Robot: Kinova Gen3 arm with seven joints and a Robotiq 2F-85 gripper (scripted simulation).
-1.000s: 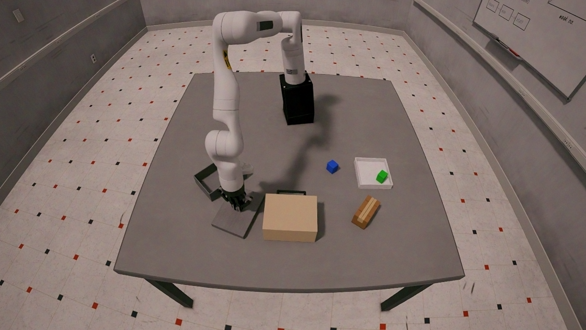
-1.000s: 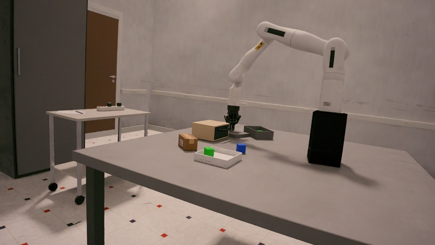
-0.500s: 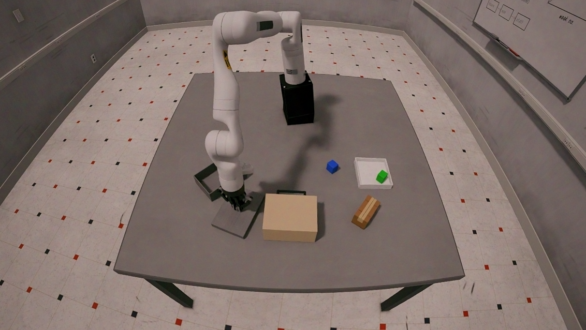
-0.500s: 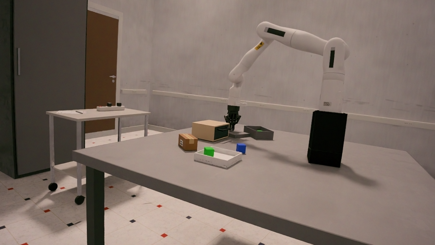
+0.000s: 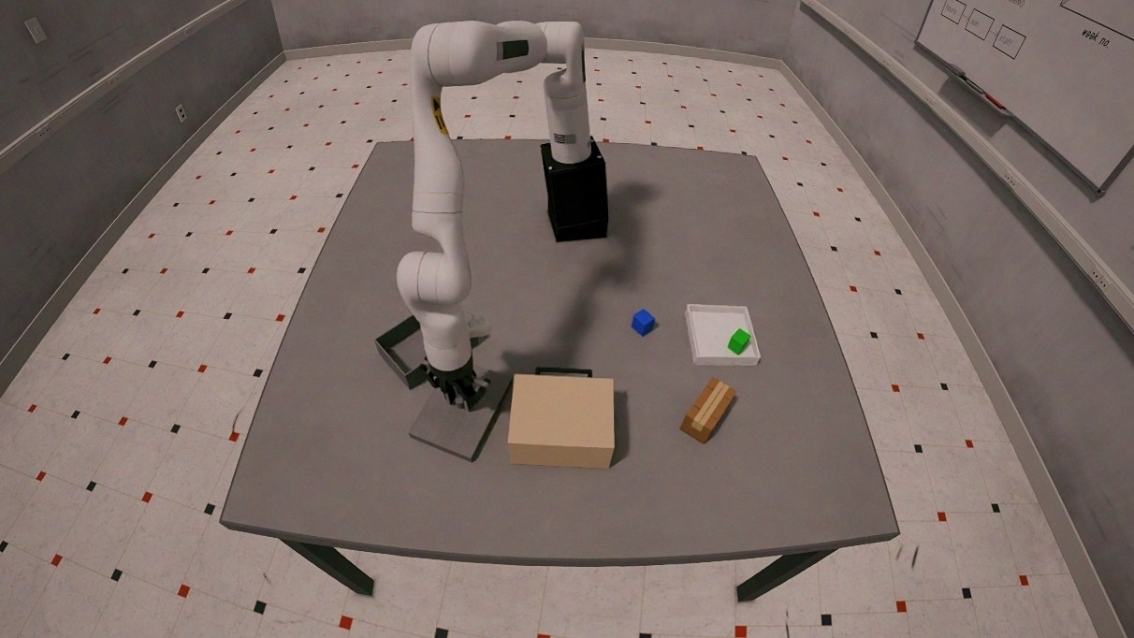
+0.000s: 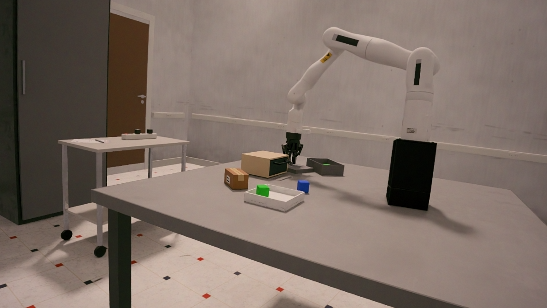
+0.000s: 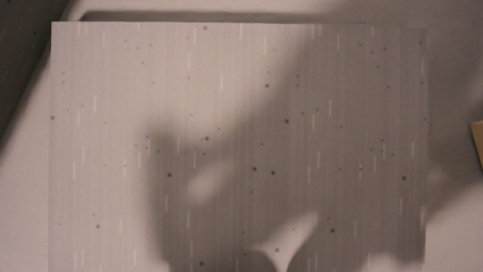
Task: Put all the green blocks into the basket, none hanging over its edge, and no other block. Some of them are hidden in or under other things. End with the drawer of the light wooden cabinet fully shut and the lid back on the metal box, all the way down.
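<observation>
My hand is 3 cm above the lid. The rest, counted from my hand: light wooden cabinet (19 cm to the left); metal box (12 cm behind, 12 cm to the right, 2 cm below); drawer (2 cm behind, 19 cm to the left).
</observation>
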